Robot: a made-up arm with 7 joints.
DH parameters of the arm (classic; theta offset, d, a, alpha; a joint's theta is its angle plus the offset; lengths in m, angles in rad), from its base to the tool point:
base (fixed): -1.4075 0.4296 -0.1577 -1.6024
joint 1: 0 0.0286 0.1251 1.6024
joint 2: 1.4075 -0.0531 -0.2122 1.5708
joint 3: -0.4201 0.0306 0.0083 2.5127
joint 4: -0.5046 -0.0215 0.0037 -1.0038
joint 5: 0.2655 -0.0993 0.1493 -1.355
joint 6: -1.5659 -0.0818 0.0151 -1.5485
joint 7: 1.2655 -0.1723 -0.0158 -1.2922
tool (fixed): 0.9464 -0.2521 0 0
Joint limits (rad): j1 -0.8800..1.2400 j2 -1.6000..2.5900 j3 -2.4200..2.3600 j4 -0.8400..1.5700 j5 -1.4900..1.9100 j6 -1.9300..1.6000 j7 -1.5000..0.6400
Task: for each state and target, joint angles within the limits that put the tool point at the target. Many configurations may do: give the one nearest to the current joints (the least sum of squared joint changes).
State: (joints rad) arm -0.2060 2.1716 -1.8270 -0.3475 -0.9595 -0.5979 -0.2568
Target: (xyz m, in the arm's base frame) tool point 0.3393 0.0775 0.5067
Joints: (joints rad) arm -0.4485 2.4718 -1.7374 -0.5165 -0.9510 -0.5312 0.0274
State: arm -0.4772 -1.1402 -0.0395 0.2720 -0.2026 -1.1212 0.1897
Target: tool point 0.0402 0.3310 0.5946
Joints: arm -0.4013 -1.3252 -0.2029 0.5176 -0.0012 -1.1112 0.3966
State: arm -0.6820 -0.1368 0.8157 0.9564 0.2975 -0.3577 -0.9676
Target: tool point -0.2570 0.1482 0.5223
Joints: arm -0.5287 -0.1090 0.4161 1.3762 0.5678 -0.3857 -0.7227
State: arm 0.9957 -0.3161 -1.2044 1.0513 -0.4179 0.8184 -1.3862
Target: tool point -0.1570 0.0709 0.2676
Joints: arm 1.2400 -0.4759 -1.5074 1.2269 -0.3548 0.4866 -1.5000
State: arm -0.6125 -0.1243 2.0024 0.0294 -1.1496 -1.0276 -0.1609
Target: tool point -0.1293 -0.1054 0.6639
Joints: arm -0.8800 0.1830 2.0261 -0.1989 -1.2750 -0.3602 -0.1708
